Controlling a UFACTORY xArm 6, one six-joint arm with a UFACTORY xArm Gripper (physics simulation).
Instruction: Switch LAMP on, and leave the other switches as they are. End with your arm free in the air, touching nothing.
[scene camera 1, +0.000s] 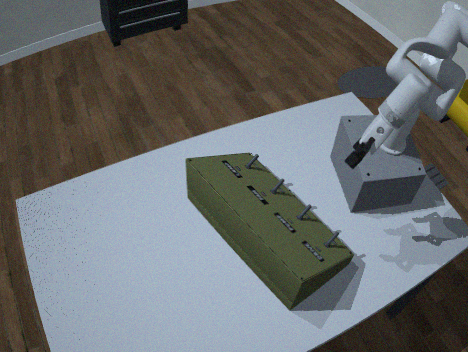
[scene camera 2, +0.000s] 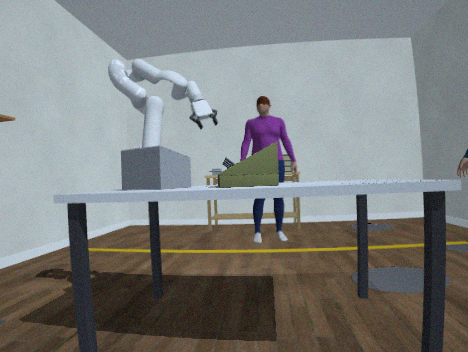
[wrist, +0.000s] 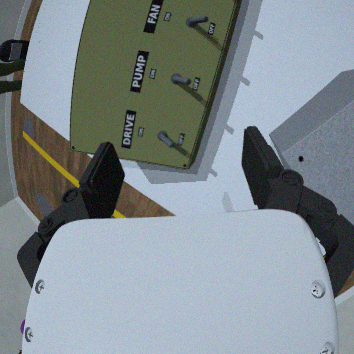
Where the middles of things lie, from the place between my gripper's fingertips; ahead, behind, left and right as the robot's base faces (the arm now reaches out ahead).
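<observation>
With the olive sloped switch box (scene camera 1: 289, 253), I find that it is 180 mm ahead of my hand and 90 mm to the right of it, and also 250 mm below it.
</observation>
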